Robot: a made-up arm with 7 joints. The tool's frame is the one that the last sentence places.
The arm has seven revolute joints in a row. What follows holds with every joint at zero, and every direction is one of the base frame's.
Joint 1 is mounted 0.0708 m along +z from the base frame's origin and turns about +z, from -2.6 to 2.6 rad.
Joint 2 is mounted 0.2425 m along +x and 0.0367 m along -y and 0.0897 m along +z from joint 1 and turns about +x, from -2.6 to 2.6 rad.
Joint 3 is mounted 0.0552 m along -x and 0.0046 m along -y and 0.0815 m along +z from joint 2 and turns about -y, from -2.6 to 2.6 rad.
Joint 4 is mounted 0.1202 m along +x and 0.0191 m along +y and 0.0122 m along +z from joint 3 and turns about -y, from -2.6 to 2.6 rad.
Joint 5 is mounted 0.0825 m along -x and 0.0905 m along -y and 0.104 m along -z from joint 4 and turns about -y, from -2.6 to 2.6 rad.
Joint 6 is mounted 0.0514 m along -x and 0.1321 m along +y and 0.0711 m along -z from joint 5 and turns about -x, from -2.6 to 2.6 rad.
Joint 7 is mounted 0.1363 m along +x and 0.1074 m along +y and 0.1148 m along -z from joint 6 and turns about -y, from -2.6 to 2.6 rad.
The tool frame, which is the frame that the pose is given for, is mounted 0.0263 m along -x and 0.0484 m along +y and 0.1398 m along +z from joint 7; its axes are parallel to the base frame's.
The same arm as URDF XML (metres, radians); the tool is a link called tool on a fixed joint. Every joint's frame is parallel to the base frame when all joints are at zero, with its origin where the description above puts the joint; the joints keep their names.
<robot name="arm">
<joint name="tool_fixed" type="fixed"><parent link="link7"/><child link="tool"/><origin xyz="-0.0263 0.0484 0.1398"/></joint>
<joint name="joint 7" type="revolute"><parent link="link6"/><child link="link7"/><origin xyz="0.1363 0.1074 -0.1148"/><axis xyz="0 -1 0"/><limit lower="-2.6" upper="2.6"/></joint>
<joint name="joint 6" type="revolute"><parent link="link5"/><child link="link6"/><origin xyz="-0.0514 0.1321 -0.0711"/><axis xyz="-1 0 0"/><limit lower="-2.6" upper="2.6"/></joint>
<joint name="joint 5" type="revolute"><parent link="link4"/><child link="link5"/><origin xyz="-0.0825 -0.0905 -0.104"/><axis xyz="0 -1 0"/><limit lower="-2.6" upper="2.6"/></joint>
<joint name="joint 4" type="revolute"><parent link="link3"/><child link="link4"/><origin xyz="0.1202 0.0191 0.0122"/><axis xyz="0 -1 0"/><limit lower="-2.6" upper="2.6"/></joint>
<joint name="joint 3" type="revolute"><parent link="link2"/><child link="link3"/><origin xyz="-0.0552 -0.0046 0.0815"/><axis xyz="0 -1 0"/><limit lower="-2.6" upper="2.6"/></joint>
<joint name="joint 2" type="revolute"><parent link="link1"/><child link="link2"/><origin xyz="0.2425 -0.0367 0.0897"/><axis xyz="1 0 0"/><limit lower="-2.6" upper="2.6"/></joint>
<joint name="joint 1" type="revolute"><parent link="base"/><child link="link1"/><origin xyz="0 0 0.0708"/><axis xyz="0 0 1"/><limit lower="-2.6" upper="2.6"/></joint>
<link name="base"/>
<link name="link1"/>
<link name="link2"/>
<link name="link3"/>
<link name="link4"/>
<link name="link5"/>
<link name="link6"/>
<link name="link7"/>
<link name="tool"/>
</robot>

